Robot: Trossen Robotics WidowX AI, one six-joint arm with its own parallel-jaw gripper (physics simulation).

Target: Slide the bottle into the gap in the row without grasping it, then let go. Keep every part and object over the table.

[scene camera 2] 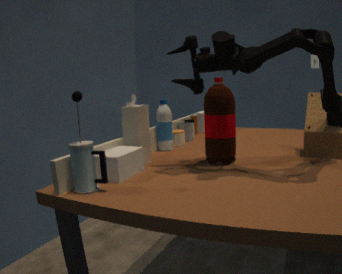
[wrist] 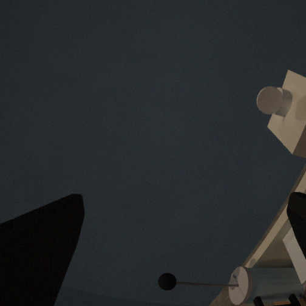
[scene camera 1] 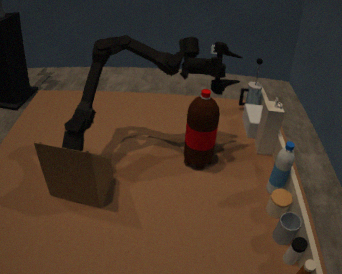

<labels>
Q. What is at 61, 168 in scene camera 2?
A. A low pale rail.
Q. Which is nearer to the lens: the large dark brown bottle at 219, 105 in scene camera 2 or the pale blue mug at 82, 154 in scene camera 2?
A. The pale blue mug.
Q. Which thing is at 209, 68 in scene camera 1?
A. My gripper.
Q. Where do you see a water bottle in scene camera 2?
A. At 164, 116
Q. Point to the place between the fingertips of my gripper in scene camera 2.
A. At 169, 67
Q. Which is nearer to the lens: the pale blue mug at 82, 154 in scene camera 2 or the low white box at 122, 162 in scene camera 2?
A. The pale blue mug.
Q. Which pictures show the water bottle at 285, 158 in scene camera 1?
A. Scene camera 2 and scene camera 1 only.
</labels>
